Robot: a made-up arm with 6 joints.
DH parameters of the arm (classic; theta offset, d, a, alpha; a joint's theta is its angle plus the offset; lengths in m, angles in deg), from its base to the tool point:
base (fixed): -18.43 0 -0.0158 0
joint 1: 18.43 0.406 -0.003 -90
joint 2: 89.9 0 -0.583 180
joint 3: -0.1 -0.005 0.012 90
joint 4: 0 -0.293 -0.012 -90
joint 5: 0 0.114 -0.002 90
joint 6: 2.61 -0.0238 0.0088 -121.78
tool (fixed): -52.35 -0.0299 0 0
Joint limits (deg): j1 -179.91..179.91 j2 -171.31..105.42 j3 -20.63..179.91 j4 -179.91..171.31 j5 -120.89..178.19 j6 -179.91..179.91
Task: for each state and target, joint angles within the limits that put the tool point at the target. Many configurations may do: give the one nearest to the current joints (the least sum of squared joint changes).
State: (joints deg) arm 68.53 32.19 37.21 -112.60 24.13 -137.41
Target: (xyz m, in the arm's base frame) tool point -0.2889 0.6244 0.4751
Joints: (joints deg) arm 110.98 56.18 29.49 -119.72 23.89 -139.34
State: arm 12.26 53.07 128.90 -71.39 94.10 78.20
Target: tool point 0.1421 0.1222 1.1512
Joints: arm 48.76 39.06 179.91 -77.10 92.35 67.02
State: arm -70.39 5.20 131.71 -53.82 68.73 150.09
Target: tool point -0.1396 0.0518 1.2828
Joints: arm -68.79 3.04 134.49 -50.42 68.96 150.76
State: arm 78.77 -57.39 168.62 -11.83 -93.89 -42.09
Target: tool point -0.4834 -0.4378 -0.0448
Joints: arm 36.16 -105.07 157.76 -17.60 -93.55 -44.96
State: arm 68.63 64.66 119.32 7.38 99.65 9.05
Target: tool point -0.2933 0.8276 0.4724
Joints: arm 114.16 93.66 109.75 6.21 99.48 8.00
